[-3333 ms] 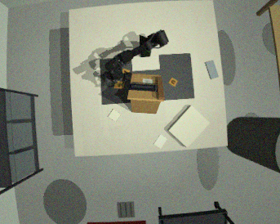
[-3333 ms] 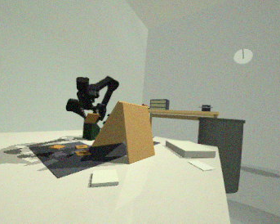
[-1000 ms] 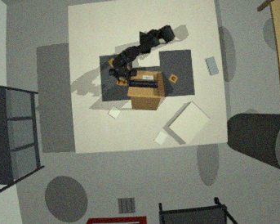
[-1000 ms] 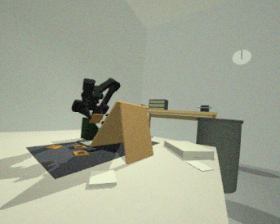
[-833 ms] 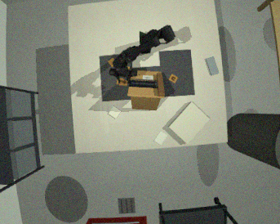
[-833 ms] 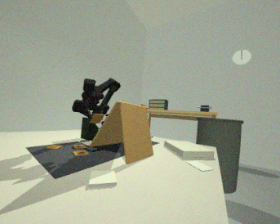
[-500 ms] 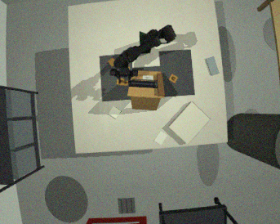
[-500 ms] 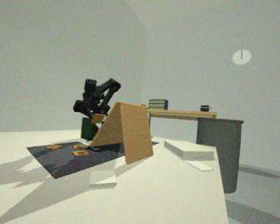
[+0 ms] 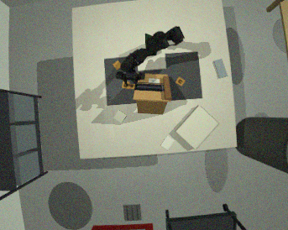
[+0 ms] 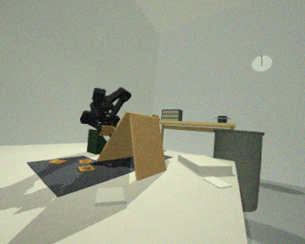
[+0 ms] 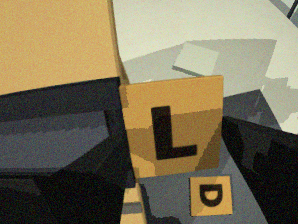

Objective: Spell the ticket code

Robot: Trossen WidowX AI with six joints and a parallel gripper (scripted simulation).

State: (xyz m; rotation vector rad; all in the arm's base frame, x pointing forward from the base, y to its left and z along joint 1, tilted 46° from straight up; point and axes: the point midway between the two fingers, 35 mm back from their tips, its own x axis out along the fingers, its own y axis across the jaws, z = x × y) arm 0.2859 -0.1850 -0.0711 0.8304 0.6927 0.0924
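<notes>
The white ticket is 30 mm behind my gripper tip, 170 mm to the left of it and 80 mm below it. The rest, counted from my gripper tip: dark mat 110 mm behind, 170 mm to the left, 180 mm below; white card 190 mm ahead, 130 mm to the right, 170 mm below; white box 360 mm ahead, 460 mm to the left, 160 mm below.
</notes>
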